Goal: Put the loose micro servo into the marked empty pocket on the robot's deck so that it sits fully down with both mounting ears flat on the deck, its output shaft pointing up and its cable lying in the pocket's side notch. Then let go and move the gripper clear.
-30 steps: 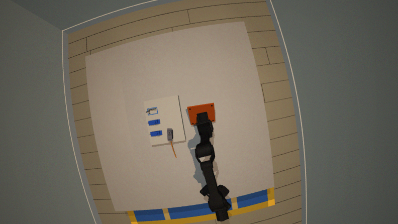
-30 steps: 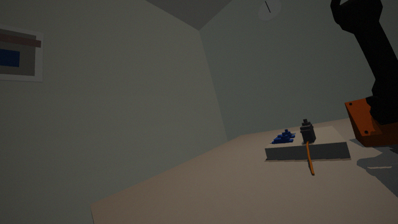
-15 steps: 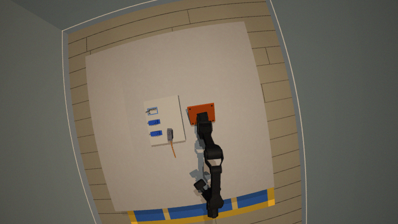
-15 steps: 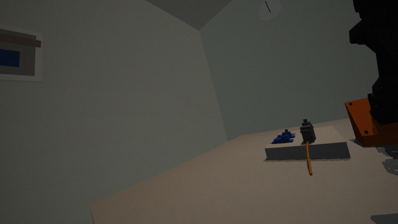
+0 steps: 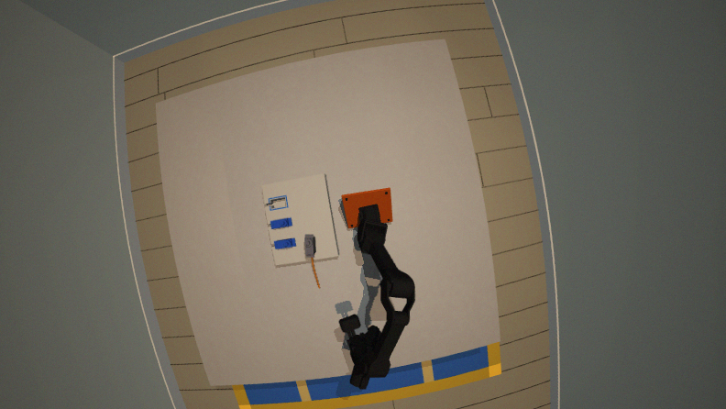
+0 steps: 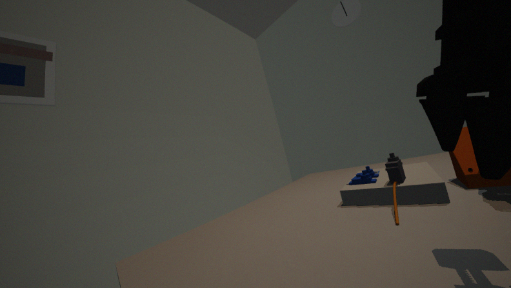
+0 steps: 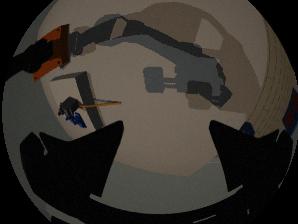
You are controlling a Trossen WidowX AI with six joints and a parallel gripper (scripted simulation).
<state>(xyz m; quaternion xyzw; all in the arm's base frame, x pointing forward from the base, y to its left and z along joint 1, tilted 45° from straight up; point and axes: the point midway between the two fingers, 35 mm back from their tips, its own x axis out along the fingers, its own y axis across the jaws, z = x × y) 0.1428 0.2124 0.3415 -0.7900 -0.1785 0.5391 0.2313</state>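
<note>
Now: the deck 50 mm ahead of my gripper tip, 410 mm to the right of it and 110 mm below it.
</note>
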